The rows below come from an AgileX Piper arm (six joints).
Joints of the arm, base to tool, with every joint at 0 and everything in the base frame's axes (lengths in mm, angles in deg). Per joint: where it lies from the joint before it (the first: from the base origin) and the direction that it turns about. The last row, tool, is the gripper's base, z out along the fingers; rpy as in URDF.
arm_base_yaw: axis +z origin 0 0 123
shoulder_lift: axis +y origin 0 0 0
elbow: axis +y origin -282.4 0 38.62
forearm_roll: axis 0.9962 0 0.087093 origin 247.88 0 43.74
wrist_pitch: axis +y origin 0 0 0
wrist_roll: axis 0.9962 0 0.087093 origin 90.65 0 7.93
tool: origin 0 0 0 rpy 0 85 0
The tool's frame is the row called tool.
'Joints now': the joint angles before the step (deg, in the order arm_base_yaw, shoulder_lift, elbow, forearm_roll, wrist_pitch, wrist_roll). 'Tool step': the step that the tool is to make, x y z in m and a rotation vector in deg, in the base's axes. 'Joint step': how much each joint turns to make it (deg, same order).
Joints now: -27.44, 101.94, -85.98, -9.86, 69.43, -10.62
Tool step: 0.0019, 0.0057, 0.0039, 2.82, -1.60, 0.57
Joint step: 0.13, -0.35, -0.56, 3.52, 0.63, -1.20
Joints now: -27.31, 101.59, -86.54, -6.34, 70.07, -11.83
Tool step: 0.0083, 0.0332, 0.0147, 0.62, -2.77, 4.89
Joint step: 4.96, -2.39, -0.01, 1.79, 0.13, -0.22
